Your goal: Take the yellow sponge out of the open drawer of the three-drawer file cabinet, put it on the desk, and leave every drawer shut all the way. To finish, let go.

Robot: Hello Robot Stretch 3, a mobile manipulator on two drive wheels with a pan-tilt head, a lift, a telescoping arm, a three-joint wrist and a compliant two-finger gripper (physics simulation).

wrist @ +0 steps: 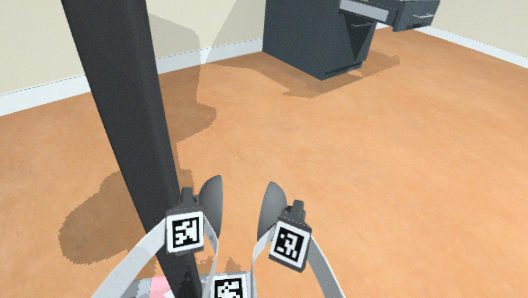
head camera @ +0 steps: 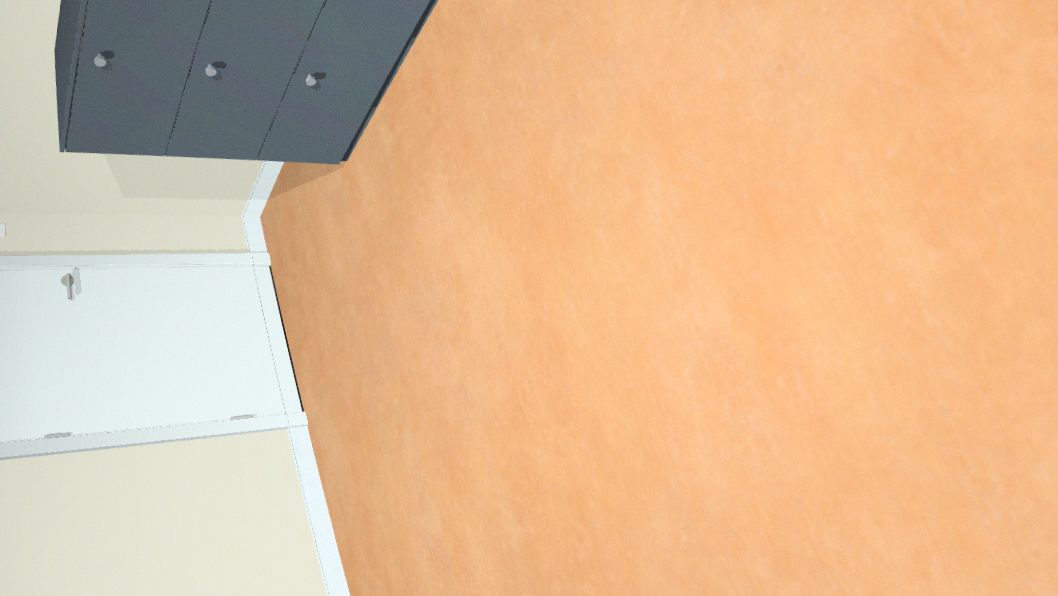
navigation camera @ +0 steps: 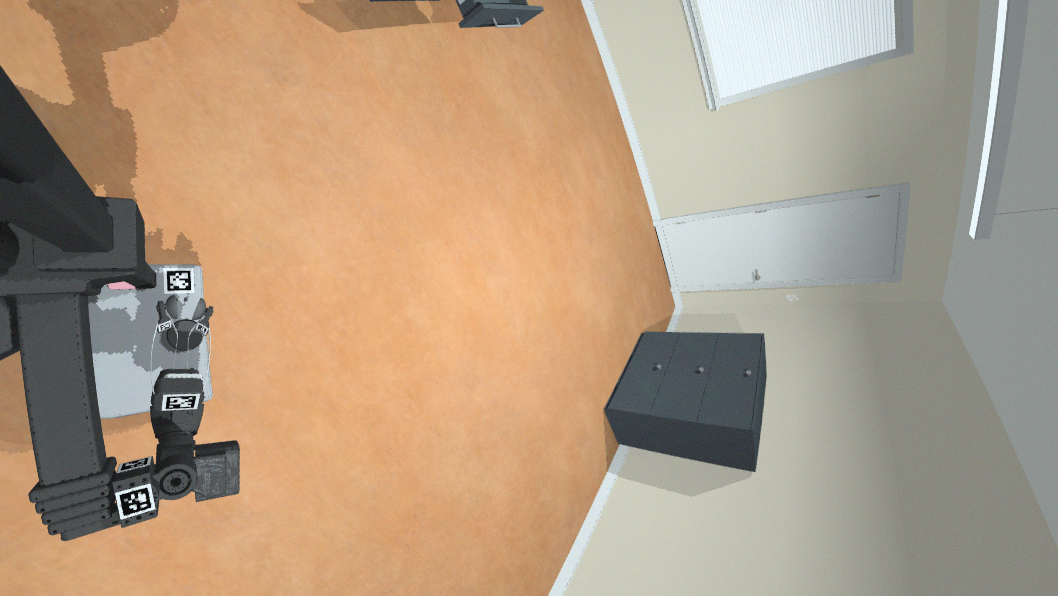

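The dark file cabinet (wrist: pixel 300 37) shows in part at the top of the wrist view, its top cut off. One drawer (wrist: pixel 413 19) (navigation camera: pixel 500 14) with a bar handle stands pulled far out. A drawer front below it, with another bar handle, looks flush with the body. The drawer's inside is hidden. My gripper (wrist: pixel 243 198) (navigation camera: pixel 185 306) is partly open, with a gap between its fingertips and nothing held. It hangs over the robot's base, far from the cabinet. The yellow sponge and the desk do not show in these views.
A dark chest (head camera: pixel 185 111) (navigation camera: pixel 684 384) with three round knobs stands shut against the wall, near a white door (head camera: pixel 133 347) (navigation camera: pixel 784 240). My mast (wrist: pixel 120 110) crosses the left of the wrist view. My arm (navigation camera: pixel 59 384) is beside the base (navigation camera: pixel 122 384).
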